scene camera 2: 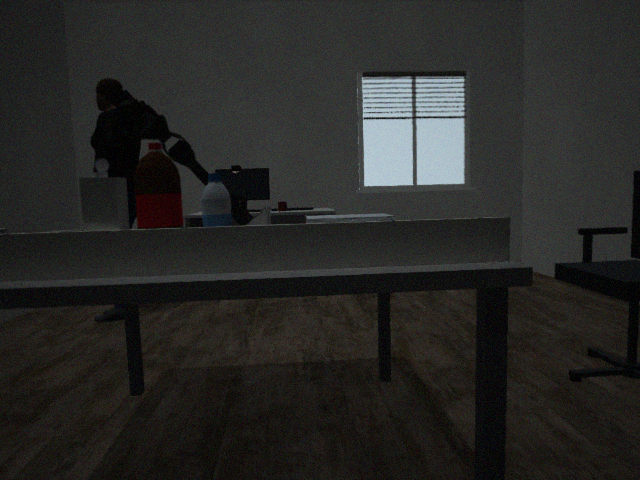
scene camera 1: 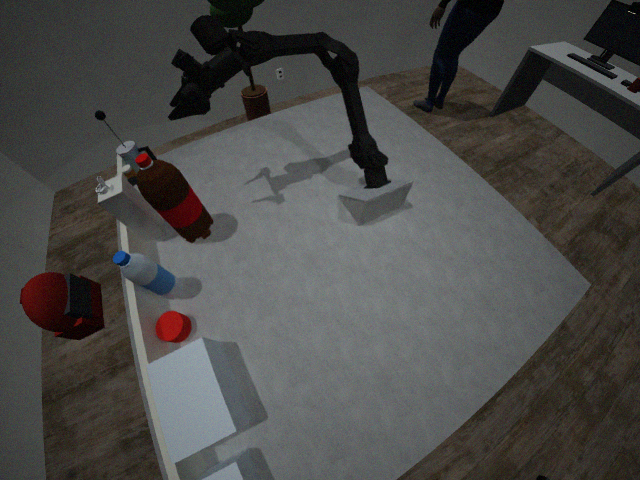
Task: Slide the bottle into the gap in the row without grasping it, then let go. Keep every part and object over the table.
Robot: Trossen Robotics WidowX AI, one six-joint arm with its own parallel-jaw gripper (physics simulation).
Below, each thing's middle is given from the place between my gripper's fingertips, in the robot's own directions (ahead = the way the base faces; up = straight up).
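The red cylinder [scene camera 1: 172,326] is far ahead of my hand, and it is also far to the left of it and far below it. A blue-capped bottle [scene camera 1: 138,268] is far ahead of my hand as well, some way to the left of it and some way below it. As for the tall pale carton [scene camera 1: 116,195], it is 200 mm below my hand and 240 mm ahead of it. The large brown bottle [scene camera 1: 162,185] is 110 mm ahead of my hand, 90 mm to the left of it and 170 mm below it.
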